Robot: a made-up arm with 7 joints. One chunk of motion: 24 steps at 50 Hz.
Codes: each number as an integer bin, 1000 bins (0 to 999) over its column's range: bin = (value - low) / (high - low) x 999, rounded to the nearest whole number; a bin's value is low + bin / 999 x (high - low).
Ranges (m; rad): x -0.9..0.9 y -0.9..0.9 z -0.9..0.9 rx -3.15..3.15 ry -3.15..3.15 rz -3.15..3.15
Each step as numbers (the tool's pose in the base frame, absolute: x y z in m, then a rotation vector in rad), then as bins.
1 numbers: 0.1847 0.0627 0.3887 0.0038 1.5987 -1.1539
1 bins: 602 534 715 500 753 317
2 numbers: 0.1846 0.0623 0.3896 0.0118 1.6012 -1.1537
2 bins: 602 534 716 501 753 317
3 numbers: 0.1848 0.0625 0.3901 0.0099 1.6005 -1.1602
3 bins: 602 534 716 501 753 316
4 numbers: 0.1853 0.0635 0.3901 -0.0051 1.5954 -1.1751
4 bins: 602 535 716 499 752 313
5 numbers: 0.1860 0.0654 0.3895 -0.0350 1.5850 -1.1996
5 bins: 603 536 716 494 751 309
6 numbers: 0.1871 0.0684 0.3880 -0.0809 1.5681 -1.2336
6 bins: 603 537 715 487 748 304
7 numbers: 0.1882 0.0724 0.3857 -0.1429 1.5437 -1.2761
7 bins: 604 540 714 477 744 297
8 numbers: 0.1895 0.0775 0.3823 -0.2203 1.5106 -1.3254
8 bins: 605 543 712 465 739 289
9 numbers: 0.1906 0.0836 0.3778 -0.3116 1.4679 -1.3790
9 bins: 605 546 709 450 732 281
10 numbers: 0.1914 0.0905 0.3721 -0.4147 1.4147 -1.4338
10 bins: 606 550 706 434 724 272
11 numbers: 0.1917 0.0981 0.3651 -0.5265 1.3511 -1.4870
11 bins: 606 554 702 416 714 264
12 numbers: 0.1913 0.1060 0.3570 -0.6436 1.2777 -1.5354
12 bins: 606 558 698 397 702 256
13 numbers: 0.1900 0.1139 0.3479 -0.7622 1.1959 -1.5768
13 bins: 605 563 693 379 689 249
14 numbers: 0.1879 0.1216 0.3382 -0.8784 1.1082 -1.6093
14 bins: 604 567 687 360 675 244
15 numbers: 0.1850 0.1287 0.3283 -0.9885 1.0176 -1.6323
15 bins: 602 571 682 343 661 241
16 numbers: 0.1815 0.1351 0.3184 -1.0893 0.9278 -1.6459
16 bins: 600 574 676 327 647 239
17 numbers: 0.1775 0.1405 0.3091 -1.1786 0.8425 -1.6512
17 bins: 598 577 671 313 633 238
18 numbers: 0.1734 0.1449 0.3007 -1.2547 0.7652 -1.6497
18 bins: 596 580 666 301 621 238
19 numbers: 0.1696 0.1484 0.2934 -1.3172 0.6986 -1.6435
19 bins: 594 582 662 291 610 239
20 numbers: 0.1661 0.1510 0.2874 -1.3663 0.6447 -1.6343
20 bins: 592 583 659 283 602 240
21 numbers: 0.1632 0.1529 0.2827 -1.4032 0.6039 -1.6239
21 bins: 590 584 656 277 595 242
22 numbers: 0.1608 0.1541 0.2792 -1.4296 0.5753 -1.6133
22 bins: 589 585 654 273 591 244
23 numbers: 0.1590 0.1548 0.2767 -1.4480 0.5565 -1.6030
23 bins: 588 585 653 270 588 245
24 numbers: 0.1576 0.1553 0.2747 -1.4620 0.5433 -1.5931
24 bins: 587 586 652 268 586 247
